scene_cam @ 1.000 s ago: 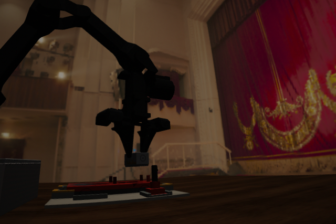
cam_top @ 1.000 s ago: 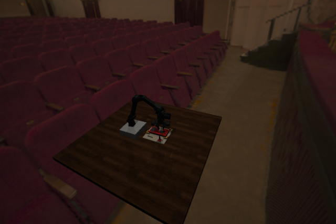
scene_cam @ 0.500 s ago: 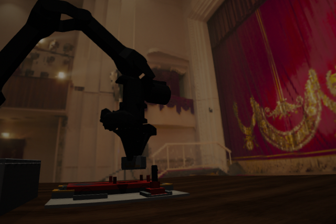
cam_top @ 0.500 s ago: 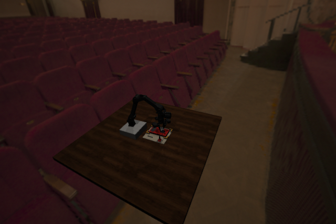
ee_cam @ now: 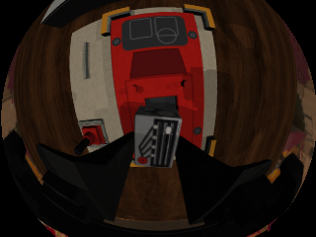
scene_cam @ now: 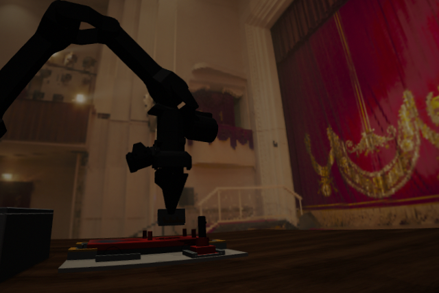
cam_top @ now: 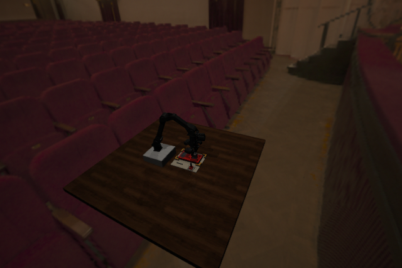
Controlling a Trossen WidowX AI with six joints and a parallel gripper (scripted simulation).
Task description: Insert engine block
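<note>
Now: gripper tip 60 mm above the baseplate, 40 mm past it and 10 mm to the left of it. From my gripper tip the other things lie so: engine block (10 mm below).
</note>
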